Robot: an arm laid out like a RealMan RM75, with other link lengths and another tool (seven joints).
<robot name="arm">
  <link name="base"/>
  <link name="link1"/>
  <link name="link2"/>
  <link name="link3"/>
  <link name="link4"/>
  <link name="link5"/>
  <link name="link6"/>
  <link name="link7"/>
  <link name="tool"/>
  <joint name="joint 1" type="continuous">
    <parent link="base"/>
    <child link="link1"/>
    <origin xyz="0 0 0.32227"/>
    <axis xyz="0 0 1"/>
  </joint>
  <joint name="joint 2" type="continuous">
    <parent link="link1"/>
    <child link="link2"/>
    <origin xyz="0 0 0"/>
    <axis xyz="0 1 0"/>
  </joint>
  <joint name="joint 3" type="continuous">
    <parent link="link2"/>
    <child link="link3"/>
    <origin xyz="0 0 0.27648"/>
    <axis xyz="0 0 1"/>
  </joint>
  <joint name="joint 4" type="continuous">
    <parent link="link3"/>
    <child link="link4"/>
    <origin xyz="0 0 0"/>
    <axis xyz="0 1 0"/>
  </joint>
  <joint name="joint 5" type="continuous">
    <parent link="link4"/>
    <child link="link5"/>
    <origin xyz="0 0 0.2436"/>
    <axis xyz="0 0 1"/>
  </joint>
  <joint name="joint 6" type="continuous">
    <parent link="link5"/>
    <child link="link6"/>
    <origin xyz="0 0 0"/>
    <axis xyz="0 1 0"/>
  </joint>
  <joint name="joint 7" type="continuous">
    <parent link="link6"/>
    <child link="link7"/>
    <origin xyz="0 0 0.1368"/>
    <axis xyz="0 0 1"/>
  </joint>
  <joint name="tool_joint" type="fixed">
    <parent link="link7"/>
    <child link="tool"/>
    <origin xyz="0.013 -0.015 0.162" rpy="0 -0.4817 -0.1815"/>
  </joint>
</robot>
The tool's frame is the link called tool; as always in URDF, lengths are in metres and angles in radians. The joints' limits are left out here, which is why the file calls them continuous.
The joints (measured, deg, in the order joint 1, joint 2, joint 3, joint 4, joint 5, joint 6, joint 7), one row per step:
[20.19 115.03 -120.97 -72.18 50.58 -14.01 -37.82]
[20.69 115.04 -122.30 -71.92 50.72 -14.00 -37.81]
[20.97 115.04 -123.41 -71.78 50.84 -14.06 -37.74]
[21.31 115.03 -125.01 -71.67 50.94 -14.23 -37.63]
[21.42 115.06 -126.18 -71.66 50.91 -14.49 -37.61]
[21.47 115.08 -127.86 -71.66 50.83 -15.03 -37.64]
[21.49 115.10 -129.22 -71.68 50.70 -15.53 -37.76]
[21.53 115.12 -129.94 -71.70 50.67 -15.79 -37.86]
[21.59 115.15 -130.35 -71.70 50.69 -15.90 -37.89]
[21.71 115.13 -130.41 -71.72 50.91 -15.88 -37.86]
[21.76 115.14 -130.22 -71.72 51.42 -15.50 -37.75]
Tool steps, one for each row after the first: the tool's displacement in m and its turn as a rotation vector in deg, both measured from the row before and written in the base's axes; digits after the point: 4 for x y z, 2 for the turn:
[-0.0050 -0.0051 -0.0108 -1.22 -0.46 0.77]
[-0.0034 -0.0047 -0.0084 -0.96 -0.27 0.56]
[-0.0052 -0.0071 -0.0113 -1.28 -0.35 0.88]
[-0.0037 -0.0056 -0.0075 -0.79 -0.24 0.68]
[-0.0045 -0.0083 -0.0098 -0.96 -0.34 0.98]
[-0.0038 -0.0069 -0.0075 -0.68 -0.34 0.89]
[-0.0023 -0.0037 -0.0039 -0.36 -0.16 0.50]
[-0.0015 -0.0022 -0.0025 -0.26 -0.06 0.26]
[-0.0008 -0.0001 -0.0003 -0.12 0.14 -0.01]
[0.0013 0.0009 -0.0003 -0.31 0.30 -0.53]

